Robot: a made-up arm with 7 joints. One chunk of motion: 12 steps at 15 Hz.
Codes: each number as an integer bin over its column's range. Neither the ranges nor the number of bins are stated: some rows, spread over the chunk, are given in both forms.
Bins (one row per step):
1: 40 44 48 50 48 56 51
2: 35 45 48 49 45 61 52
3: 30 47 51 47 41 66 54
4: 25 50 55 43 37 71 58
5: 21 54 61 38 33 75 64
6: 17 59 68 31 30 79 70
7: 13 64 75 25 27 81 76
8: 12 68 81 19 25 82 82
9: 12 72 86 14 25 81 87
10: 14 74 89 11 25 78 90
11: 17 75 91 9 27 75 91
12: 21 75 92 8 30 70 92
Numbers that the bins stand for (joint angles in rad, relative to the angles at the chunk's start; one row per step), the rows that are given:
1: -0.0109 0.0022 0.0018 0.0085 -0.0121 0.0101 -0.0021
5: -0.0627 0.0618 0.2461 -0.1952 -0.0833 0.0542 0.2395
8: -0.0873 0.1453 0.6218 -0.5176 -0.1213 0.0705 0.5740
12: -0.0627 0.1870 0.8285 -0.7042 -0.0976 0.0426 0.7599
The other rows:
2: -0.0245 0.0082 0.0018 -0.0085 -0.0264 0.0217 0.0165
3: -0.0382 0.0201 0.0582 -0.0424 -0.0454 0.0333 0.0536
4: -0.0518 0.0380 0.1333 -0.1103 -0.0643 0.0449 0.1280
6: -0.0736 0.0916 0.3776 -0.3139 -0.0976 0.0635 0.3510
7: -0.0845 0.1214 0.5091 -0.4158 -0.1118 0.0682 0.4625
9: -0.0873 0.1691 0.7158 -0.6024 -0.1213 0.0682 0.6670
10: -0.0818 0.1810 0.7721 -0.6533 -0.1213 0.0612 0.7227
11: -0.0736 0.1870 0.8097 -0.6873 -0.1118 0.0542 0.7413

